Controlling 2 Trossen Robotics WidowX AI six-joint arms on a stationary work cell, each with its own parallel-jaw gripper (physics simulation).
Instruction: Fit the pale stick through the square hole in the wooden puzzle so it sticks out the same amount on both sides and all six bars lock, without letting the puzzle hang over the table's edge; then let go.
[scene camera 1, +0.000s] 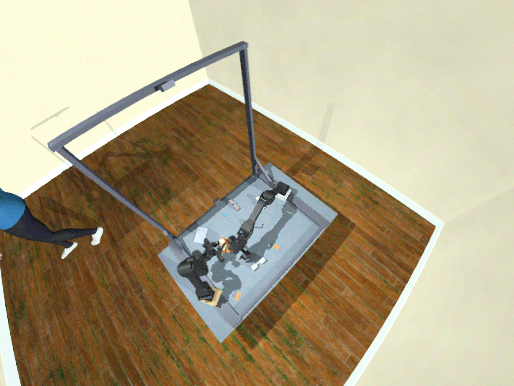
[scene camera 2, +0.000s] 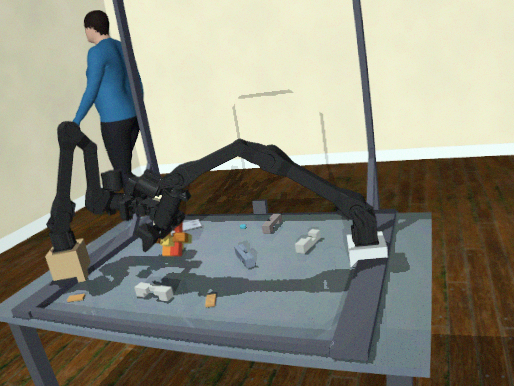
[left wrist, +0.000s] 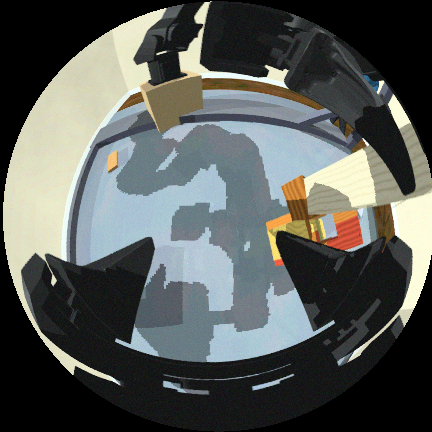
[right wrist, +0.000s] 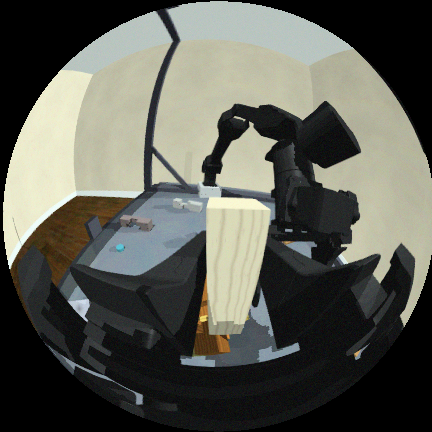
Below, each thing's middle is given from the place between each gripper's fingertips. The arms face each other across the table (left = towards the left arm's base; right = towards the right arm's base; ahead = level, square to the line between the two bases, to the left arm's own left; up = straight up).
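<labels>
I find my left gripper 70 mm below the pale stick (right wrist: 236, 228), and 90 mm past it as well.
The pale stick, for its part, is 30 mm below my right hand and 20 mm to the right of it. Going by its middle, the stick is nearer to my right hand than to my left gripper.
</labels>
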